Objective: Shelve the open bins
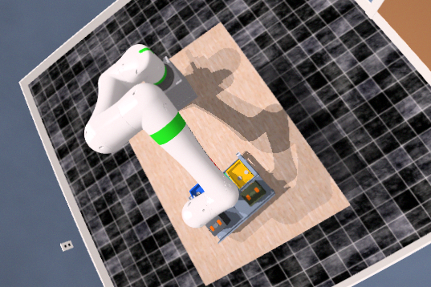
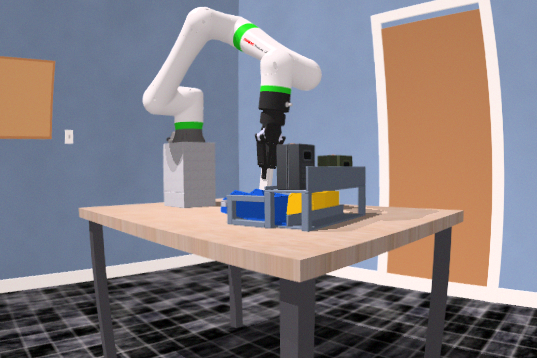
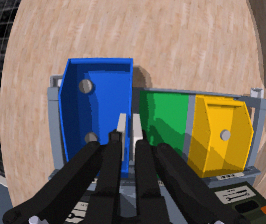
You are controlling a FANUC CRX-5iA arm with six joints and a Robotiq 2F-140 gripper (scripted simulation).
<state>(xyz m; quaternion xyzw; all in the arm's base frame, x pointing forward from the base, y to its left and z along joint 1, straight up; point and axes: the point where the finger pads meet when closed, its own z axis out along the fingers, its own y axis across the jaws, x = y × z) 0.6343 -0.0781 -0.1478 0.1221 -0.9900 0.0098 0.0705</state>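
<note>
My gripper is now 7 cm above the blue bin and 5 cm to the left of it. Round my hand: yellow bin 19 cm to the left, 8 cm below; dark box 15 cm ahead, 4 cm above, 2 cm to the right.
</note>
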